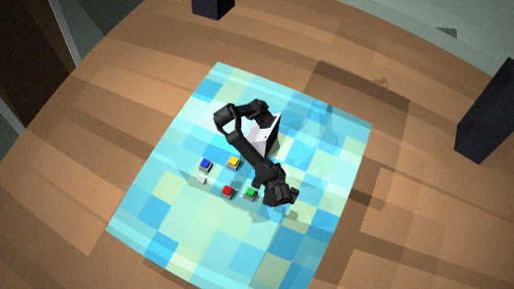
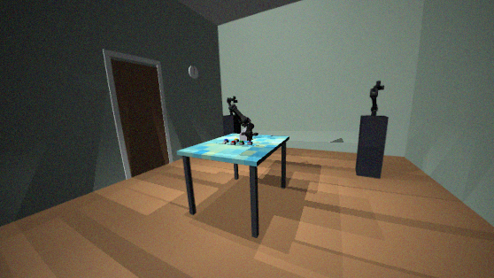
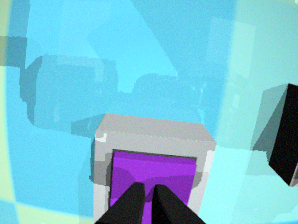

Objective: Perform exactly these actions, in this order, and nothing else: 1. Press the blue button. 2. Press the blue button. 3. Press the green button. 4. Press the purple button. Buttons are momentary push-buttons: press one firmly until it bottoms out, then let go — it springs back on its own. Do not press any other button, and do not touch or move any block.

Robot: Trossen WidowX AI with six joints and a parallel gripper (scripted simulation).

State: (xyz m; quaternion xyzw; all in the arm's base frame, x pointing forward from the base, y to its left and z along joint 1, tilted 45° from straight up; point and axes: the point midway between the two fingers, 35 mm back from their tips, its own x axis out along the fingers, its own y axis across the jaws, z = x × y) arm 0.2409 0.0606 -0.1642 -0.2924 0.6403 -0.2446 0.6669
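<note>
The purple button is 10 mm below my gripper tip. The rest, counted from my gripper tip: yellow button (60 mm behind, 230 mm to the right); then green button (30 mm ahead, 90 mm to the right); then red button (70 mm ahead, 180 mm to the right).
</note>
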